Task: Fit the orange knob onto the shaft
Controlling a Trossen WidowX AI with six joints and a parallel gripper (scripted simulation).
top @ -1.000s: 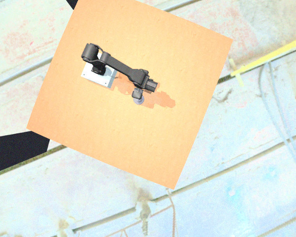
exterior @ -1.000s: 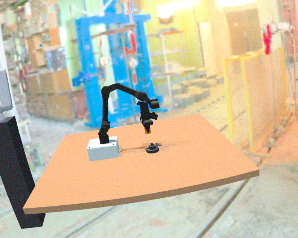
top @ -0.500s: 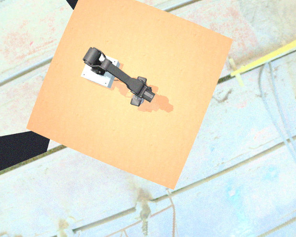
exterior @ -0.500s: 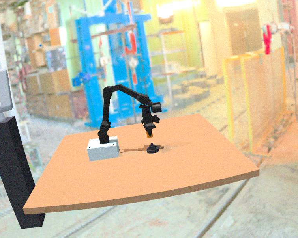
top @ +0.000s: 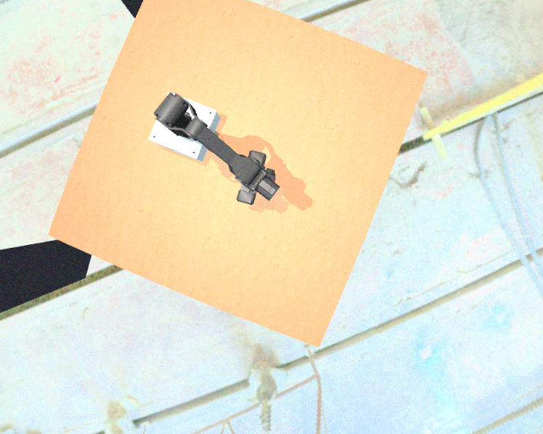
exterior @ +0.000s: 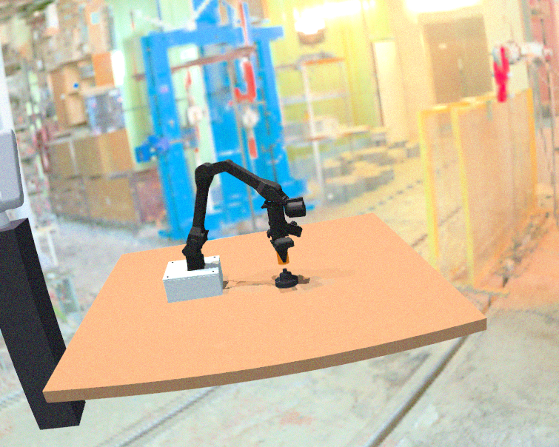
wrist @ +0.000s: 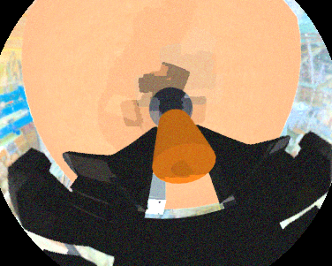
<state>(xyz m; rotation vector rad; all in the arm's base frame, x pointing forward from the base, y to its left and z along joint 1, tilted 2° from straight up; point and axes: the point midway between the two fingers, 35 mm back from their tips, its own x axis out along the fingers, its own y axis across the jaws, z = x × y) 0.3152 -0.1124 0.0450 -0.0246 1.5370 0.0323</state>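
Right now my gripper tip is 6 cm above the dark round pedestal. The rest, counted from my gripper tip: orange knob 2 cm above.
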